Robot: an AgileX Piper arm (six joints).
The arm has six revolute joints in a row. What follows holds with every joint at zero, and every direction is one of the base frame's.
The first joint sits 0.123 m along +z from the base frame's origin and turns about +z.
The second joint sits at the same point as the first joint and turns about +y.
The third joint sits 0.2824 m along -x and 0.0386 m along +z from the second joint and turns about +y.
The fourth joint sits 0.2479 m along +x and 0.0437 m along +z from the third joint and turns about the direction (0.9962, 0, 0.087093).
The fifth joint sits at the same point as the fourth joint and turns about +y.
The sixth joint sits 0.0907 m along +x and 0.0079 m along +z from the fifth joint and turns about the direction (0.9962, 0, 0.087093).
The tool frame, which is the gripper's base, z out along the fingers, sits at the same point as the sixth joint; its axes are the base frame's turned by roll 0, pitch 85.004 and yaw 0 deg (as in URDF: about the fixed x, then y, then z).
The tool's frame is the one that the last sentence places.
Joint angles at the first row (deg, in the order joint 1, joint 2, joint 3, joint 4, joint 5, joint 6):
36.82 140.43 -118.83 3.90 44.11 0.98
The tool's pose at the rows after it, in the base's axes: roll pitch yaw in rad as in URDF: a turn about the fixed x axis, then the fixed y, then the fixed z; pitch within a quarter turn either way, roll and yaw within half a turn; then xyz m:
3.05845 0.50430 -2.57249 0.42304 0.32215 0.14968
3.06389 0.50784 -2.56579 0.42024 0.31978 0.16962
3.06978 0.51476 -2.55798 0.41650 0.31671 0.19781
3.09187 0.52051 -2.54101 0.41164 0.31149 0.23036
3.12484 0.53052 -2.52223 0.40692 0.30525 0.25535
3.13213 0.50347 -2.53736 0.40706 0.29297 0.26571
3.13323 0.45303 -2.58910 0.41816 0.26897 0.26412
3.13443 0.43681 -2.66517 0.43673 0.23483 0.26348
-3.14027 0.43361 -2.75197 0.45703 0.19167 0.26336
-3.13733 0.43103 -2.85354 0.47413 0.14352 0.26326
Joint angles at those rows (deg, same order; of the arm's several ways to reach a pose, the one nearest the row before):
36.82 139.66 -118.83 3.84 45.10 0.98
36.82 137.56 -119.31 3.50 47.50 0.98
36.82 135.06 -120.90 3.13 51.22 0.99
36.82 132.48 -123.40 1.99 56.03 0.98
36.82 130.18 -124.75 0.33 59.16 0.99
35.74 128.89 -125.02 0.00 62.28 0.98
32.75 128.82 -125.02 0.00 65.24 0.98
28.27 128.82 -125.02 0.00 66.16 0.88
22.80 128.82 -125.03 -0.30 66.36 0.56
16.92 128.82 -125.02 -0.45 66.50 0.56

